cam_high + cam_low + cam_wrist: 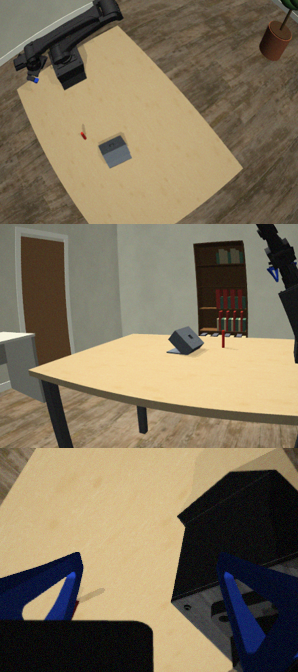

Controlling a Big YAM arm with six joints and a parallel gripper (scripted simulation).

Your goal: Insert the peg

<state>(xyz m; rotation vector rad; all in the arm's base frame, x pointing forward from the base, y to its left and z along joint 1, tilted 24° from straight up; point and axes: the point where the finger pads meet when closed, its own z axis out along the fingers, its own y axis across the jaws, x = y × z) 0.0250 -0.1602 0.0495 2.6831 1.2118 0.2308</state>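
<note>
My hand is 30 cm short of the peg, 8 cm to the right of it and 28 cm above it.
</note>
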